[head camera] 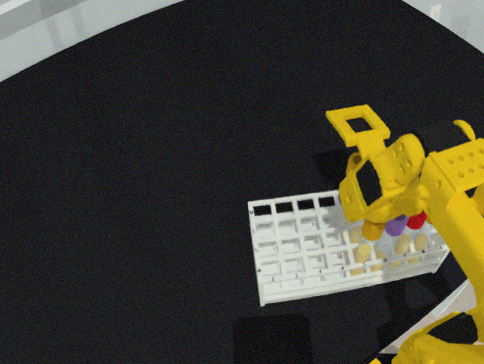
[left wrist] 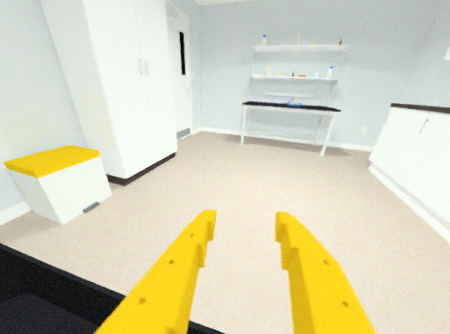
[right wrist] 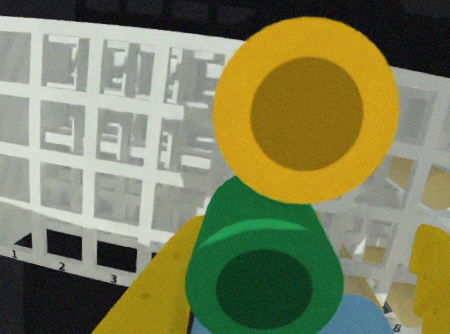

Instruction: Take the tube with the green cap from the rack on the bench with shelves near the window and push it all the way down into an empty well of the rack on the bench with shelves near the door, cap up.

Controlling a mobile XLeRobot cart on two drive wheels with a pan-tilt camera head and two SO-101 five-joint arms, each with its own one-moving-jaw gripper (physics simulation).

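Places are measured from the left arm's base along level axes (x ahead, y left, z up), in millimetres.
Pixels of known places: left hand, tool point: [left wrist: 214,221]; right hand, tool point: [head camera: 352,212] [right wrist: 213,234].
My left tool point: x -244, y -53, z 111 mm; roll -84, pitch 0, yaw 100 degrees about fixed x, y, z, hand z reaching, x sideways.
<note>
Behind a point stands the place of what it marks.
The green-capped tube [right wrist: 264,290] stands in the white rack [head camera: 320,290] @[x 158, y -312, z 1 mm] [right wrist: 35,125] @[x 223, y -306, z 44 mm]; the head view does not show its cap, behind my right arm. In the right wrist view the cap lies between the spread jaws of my right gripper [right wrist: 310,225], nearer the left jaw, neither jaw plainly pressing on it. My right gripper is open over the rack. My left gripper [left wrist: 246,215] @[x -244, y -53, z 111 mm] is open and empty, pointing over the floor. Across the room, a small blue rack [left wrist: 294,104] @[x -3132, y 377, z 16 mm] with pinkish caps stands on a bench with shelves [left wrist: 260,105] @[x -3087, y -161, z -32 mm]; its wells are too small to tell.
An orange-capped tube [right wrist: 306,115] stands just beyond the green cap; a blue cap [right wrist: 365,315] @[x 164, y -385, z 93 mm] is close at the lower right. Orange [head camera: 372,231] @[x 142, y -343, z 101 mm], purple [head camera: 396,225] @[x 131, y -362, z 104 mm] and red [head camera: 416,220] @[x 124, y -382, z 101 mm] caps show below my right gripper. A yellow-lidded bin [left wrist: 60,185] @[x -808, y -1374, z -481 mm] and white cabinet [left wrist: 130,100] @[x -1518, y -1294, z 49 mm] stand left.
</note>
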